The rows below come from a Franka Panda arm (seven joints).
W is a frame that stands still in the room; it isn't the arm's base.
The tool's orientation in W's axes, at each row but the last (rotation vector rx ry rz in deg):
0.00, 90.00, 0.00
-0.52, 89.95, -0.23
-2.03, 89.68, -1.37
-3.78, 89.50, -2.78
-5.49, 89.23, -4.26
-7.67, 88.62, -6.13
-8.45, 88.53, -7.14
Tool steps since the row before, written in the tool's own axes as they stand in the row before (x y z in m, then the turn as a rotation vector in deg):
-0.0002, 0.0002, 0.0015, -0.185, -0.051, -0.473
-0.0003, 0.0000, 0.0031, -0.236, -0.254, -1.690
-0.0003, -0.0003, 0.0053, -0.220, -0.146, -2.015
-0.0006, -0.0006, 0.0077, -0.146, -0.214, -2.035
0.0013, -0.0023, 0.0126, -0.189, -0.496, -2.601
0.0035, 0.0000, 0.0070, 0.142, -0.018, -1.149
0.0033, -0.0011, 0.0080, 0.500, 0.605, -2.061
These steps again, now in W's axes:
0.0015, 0.0002, 0.0002, -0.473, -0.051, 0.185
0.0031, 0.0000, 0.0003, -1.689, -0.257, 0.237
0.0053, -0.0002, 0.0003, -2.015, -0.153, 0.215
0.0077, -0.0005, 0.0007, -2.034, -0.226, 0.146
0.0126, -0.0022, -0.0009, -2.596, -0.510, 0.213
0.0071, -0.0004, -0.0033, -1.145, -0.061, -0.160
0.0081, -0.0015, -0.0029, -2.057, 0.476, -0.638

